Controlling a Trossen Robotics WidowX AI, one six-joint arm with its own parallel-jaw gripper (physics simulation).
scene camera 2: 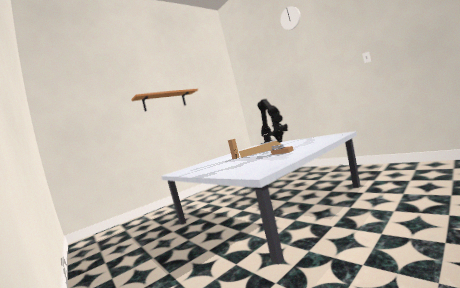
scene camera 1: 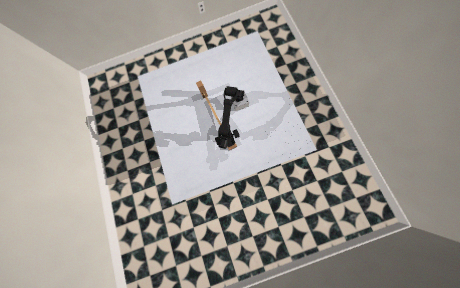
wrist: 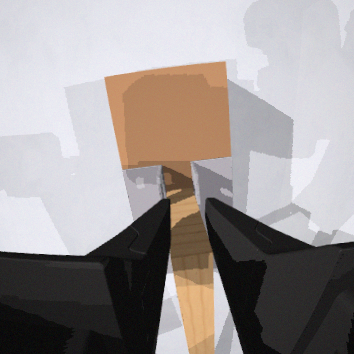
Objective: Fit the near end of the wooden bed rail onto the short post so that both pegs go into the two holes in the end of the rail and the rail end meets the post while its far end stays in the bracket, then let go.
Labels:
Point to a wooden bed rail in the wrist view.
191, 257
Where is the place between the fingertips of my gripper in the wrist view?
187, 206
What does my gripper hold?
A wooden bed rail.

